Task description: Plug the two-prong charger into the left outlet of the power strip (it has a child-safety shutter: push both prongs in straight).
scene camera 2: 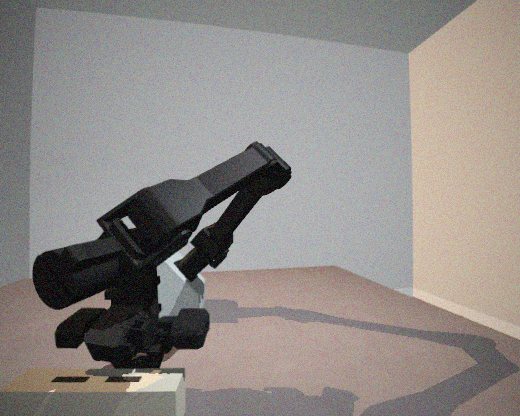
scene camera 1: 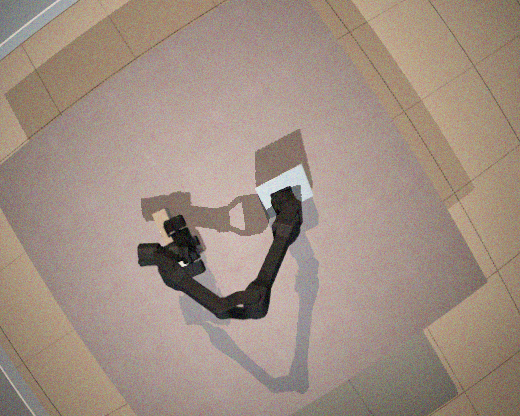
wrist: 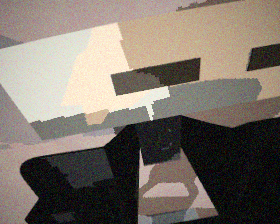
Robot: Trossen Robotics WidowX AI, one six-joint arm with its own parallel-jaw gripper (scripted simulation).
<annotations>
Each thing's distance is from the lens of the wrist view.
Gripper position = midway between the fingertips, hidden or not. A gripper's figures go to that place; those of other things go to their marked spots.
gripper (wrist: 153,121): 11 cm
two-prong charger (wrist: 160,140): 8 cm
</annotations>
